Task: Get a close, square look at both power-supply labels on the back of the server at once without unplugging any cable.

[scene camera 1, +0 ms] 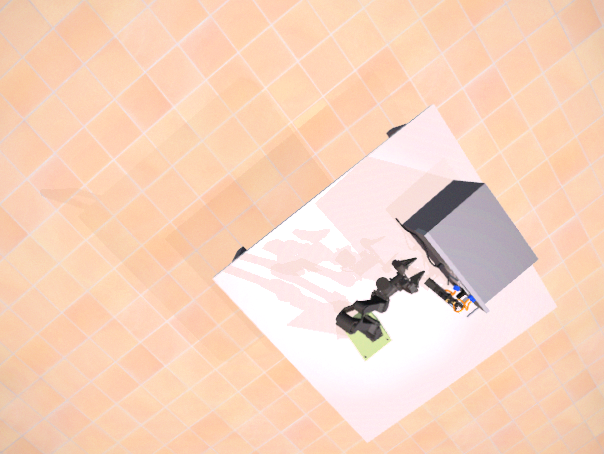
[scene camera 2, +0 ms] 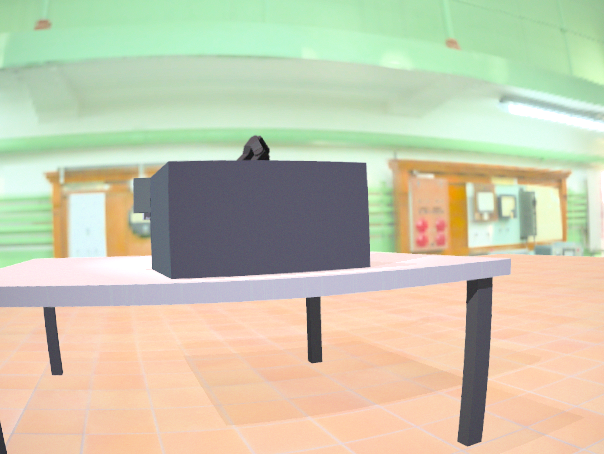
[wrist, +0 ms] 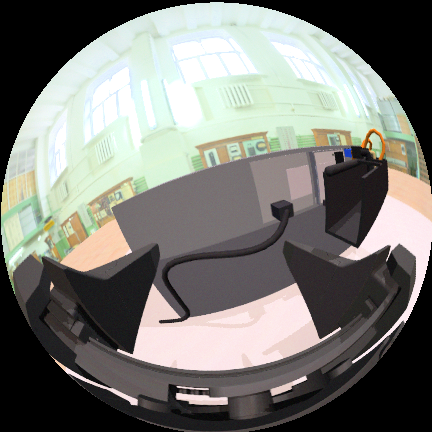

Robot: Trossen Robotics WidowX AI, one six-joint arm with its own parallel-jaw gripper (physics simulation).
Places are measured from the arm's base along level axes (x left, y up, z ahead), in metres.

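Pixels of known places: gripper, between the fingertips: (scene camera 1: 420, 264) (wrist: 223, 249); arm's base, origin of its link: (scene camera 1: 374, 332).
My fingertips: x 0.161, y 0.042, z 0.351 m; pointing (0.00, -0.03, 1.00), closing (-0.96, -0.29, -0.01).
Ahead of a thing's pixels: the offset from my fingertips to its top centre. "*": to the spot under its first point. Level surfaces: height alone.
The server (scene camera 1: 485, 240) (scene camera 2: 265, 215) (wrist: 195, 225) is a large grey box on the table. In the wrist view its back is seen obliquely. A pale label-like rectangle {* dx -0.117, dy +0.008, dz +0.082 m} (wrist: 300, 181) sits on a lighter panel, its text unreadable. A black plug {dx -0.076, dy -0.008, dz +0.071 m} (wrist: 282, 209) with a black cable {* dx +0.016, dy -0.045, dz +0.059 m} (wrist: 215, 257) is seated below it. A second pale patch {* dx -0.164, dy +0.029, dz +0.077 m} (wrist: 323, 161) shows past a vertical strip, largely hidden behind a dark trough-shaped part {* dx -0.116, dy +0.002, dz +0.004 m} (wrist: 342, 200) (scene camera 1: 438, 290). My gripper (scene camera 1: 420, 266) (wrist: 223, 249) is open and empty, apart from the server's back. Scene camera 2 does not show the labels.
Orange cables {* dx -0.241, dy +0.070, dz +0.000 m} (wrist: 375, 136) (scene camera 1: 458, 306) and blue connectors {dx -0.252, dy +0.045, dz +0.092 m} (wrist: 348, 152) (scene camera 1: 471, 298) lie near the trough's far end. The black cable's loose end {* dx +0.139, dy -0.172, dz +0.062 m} (wrist: 172, 320) reaches low between the fingers' directions. The arm's green base plate (scene camera 1: 366, 350) is on the white table {dy -0.180 m} (scene camera 1: 425, 380).
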